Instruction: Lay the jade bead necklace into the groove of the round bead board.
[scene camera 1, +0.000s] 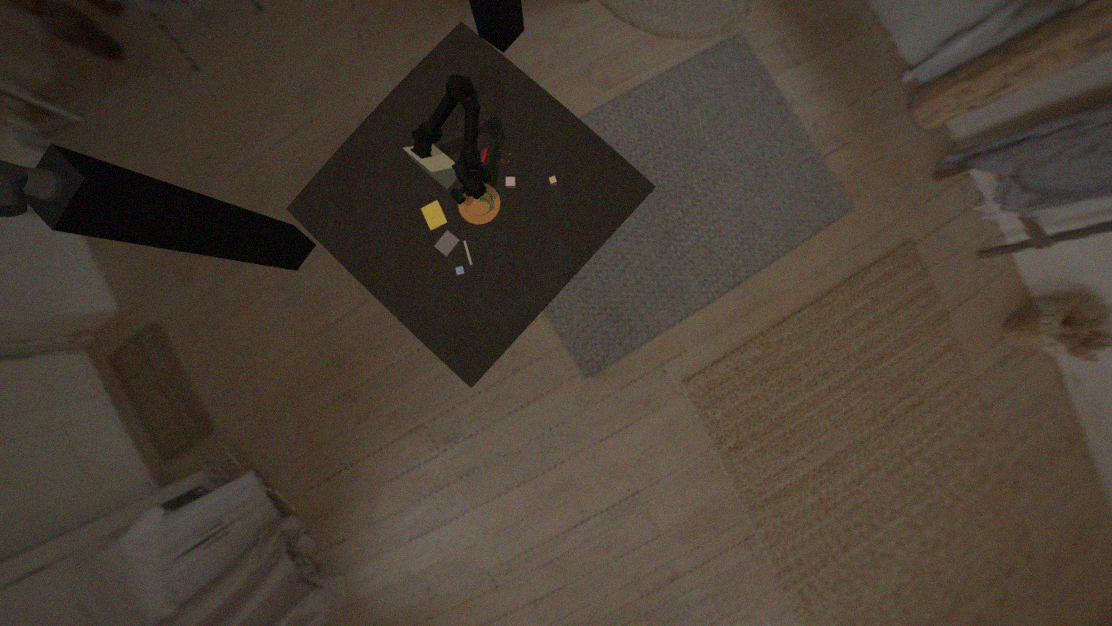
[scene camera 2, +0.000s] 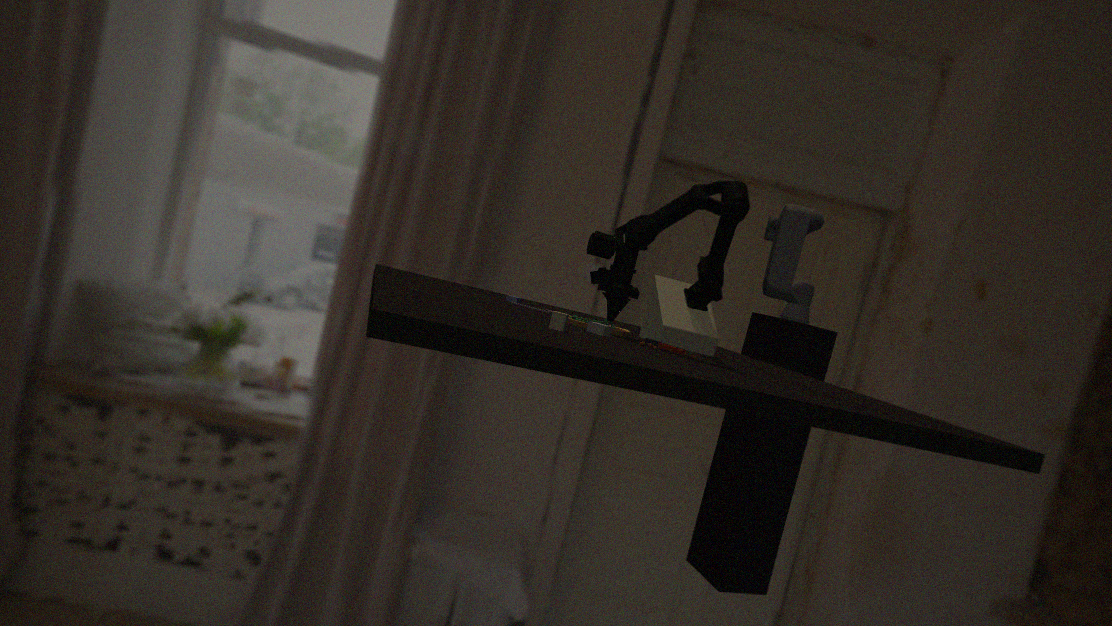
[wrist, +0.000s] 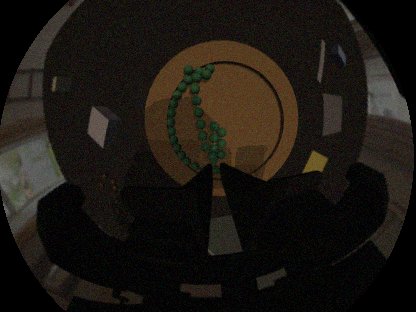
The pictures show: my gripper and a grey square.
My gripper also shows in the wrist view.
